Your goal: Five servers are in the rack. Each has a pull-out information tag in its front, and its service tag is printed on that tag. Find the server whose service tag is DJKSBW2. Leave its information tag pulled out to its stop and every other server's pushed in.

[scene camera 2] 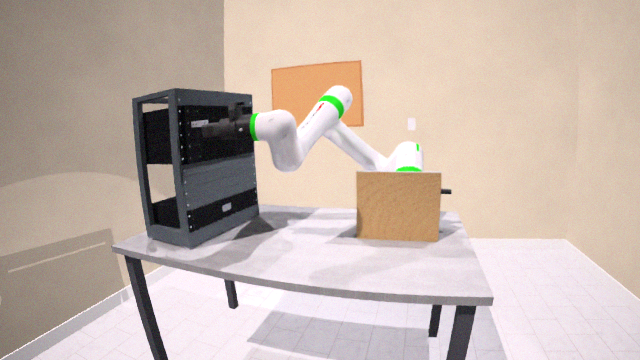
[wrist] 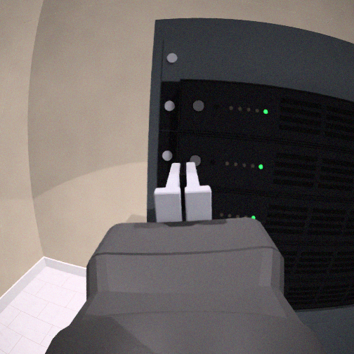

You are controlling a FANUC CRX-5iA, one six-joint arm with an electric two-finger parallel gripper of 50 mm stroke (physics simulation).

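Seen in the pictures: gripper, between the fingertips: (scene camera 2: 192, 124); arm's base, origin of its link: (scene camera 2: 408, 193).
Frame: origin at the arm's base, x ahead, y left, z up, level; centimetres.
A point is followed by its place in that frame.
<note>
The dark rack (scene camera 2: 176, 170) {x 83.3, y 35.5, z 14.9 cm} (wrist: 250, 50) stands at the left of the table, with black servers in its upper part. In the wrist view, the top server (wrist: 300, 117) and the second server (wrist: 295, 170) each show a round knob and a green light. The third server (wrist: 290, 217) and others lie lower, partly hidden by the gripper. My gripper (scene camera 2: 193, 123) {x 76.3, y 32.3, z 31.5 cm} (wrist: 183, 177) is shut and empty. Its pale fingertips are in front of the rack's left side, just below the second server's knob in the wrist view. No pulled-out information tag and no readable service tag shows.
A black unit (scene camera 2: 210, 211) {x 79.1, y 21.7, z -4.5 cm} with a pale label sits at the rack's bottom, below grey blank panels (scene camera 2: 220, 177) {x 77.8, y 13.3, z 8.4 cm}. A brown box-like panel (scene camera 2: 398, 207) {x 4.0, y 10.3, z -3.2 cm} stands on the table (scene camera 2: 310, 265) {x 31.9, y 36.3, z -16.7 cm} before the arm's base. An orange board (scene camera 2: 290, 90) hangs on the wall behind.
</note>
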